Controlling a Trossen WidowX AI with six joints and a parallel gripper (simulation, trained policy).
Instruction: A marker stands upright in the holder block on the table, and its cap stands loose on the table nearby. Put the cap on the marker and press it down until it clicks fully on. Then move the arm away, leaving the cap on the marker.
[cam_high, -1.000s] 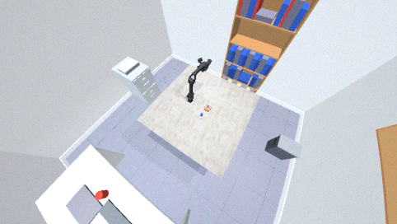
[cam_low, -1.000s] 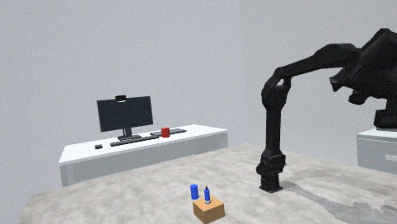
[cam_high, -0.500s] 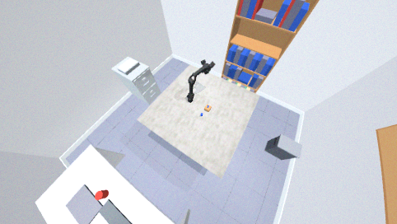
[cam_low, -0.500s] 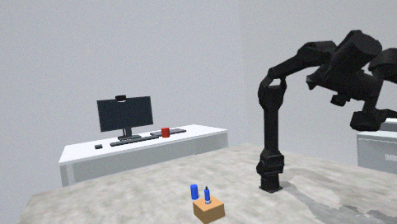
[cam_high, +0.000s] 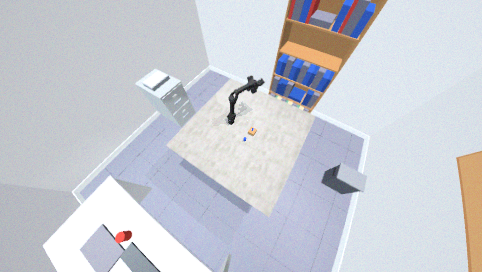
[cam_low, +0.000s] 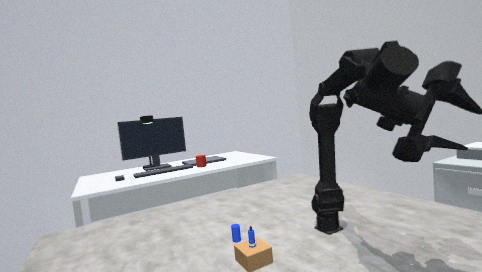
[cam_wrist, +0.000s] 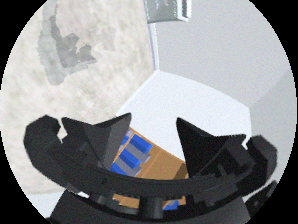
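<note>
Now: gripper tip 500 mm to the left of the blue cap, 290 mm above it and 250 mm short of it. The rest, counted from my gripper tip: tan holder block 370 mm to the right, 300 mm below, 270 mm ahead.
</note>
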